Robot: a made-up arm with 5 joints.
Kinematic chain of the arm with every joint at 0, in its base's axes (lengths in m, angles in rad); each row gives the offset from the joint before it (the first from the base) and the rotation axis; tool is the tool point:
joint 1: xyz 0 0 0.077 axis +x
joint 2: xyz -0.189 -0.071 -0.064 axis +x
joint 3: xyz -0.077 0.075 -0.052 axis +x
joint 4: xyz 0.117 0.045 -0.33 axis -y
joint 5: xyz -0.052 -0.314 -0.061 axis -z
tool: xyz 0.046 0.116 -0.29
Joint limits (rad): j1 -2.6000..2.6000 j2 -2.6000..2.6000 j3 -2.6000..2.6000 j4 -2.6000..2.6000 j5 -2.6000..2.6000
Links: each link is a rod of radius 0.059 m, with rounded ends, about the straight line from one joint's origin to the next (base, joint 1, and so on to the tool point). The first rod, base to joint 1, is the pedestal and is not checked.
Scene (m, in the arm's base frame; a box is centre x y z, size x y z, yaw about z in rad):
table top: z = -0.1
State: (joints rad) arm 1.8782 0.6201 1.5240 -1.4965 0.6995
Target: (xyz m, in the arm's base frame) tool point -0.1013 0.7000 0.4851
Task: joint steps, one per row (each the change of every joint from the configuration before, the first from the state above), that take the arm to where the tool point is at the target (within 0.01 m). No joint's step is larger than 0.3 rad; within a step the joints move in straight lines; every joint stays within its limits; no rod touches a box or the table.
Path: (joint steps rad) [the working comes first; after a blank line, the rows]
Joints at the target: 1.3955 0.0756 1.0509 -0.0590 0.9311
Straight joint move there: clear.

1: -0.0965 -0.1089 -0.0946 0.2875 0.0463
2: -0.0966 -0.1089 -0.0947 0.2875 0.0464
3: -0.0965 -0.1089 -0.0946 0.2875 0.0463
4: -0.0966 -0.1089 -0.0946 0.2875 0.0463
5: -0.0965 -0.1089 -0.0946 0.2875 0.0463

